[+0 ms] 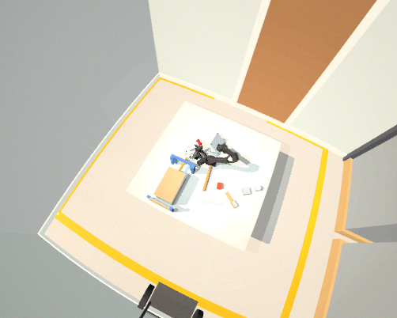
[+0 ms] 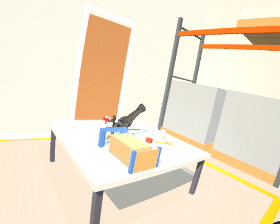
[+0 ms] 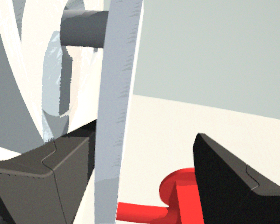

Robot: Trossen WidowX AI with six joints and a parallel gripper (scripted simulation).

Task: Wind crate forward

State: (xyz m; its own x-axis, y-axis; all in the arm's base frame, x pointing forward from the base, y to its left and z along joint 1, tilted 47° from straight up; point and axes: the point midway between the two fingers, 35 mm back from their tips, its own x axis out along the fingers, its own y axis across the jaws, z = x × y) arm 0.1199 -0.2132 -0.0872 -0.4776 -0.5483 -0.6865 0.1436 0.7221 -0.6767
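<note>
Now: the winch handle 10 mm behind my gripper tip, 10 mm to the left of it and 10 mm below it. The rest, counted from my gripper tip: winch 30 mm ahead, 30 mm to the right, 100 mm below; red grip 40 mm behind, 40 mm to the left, 20 mm above; cubby 450 mm ahead, 60 mm to the right, 50 mm below.
</note>
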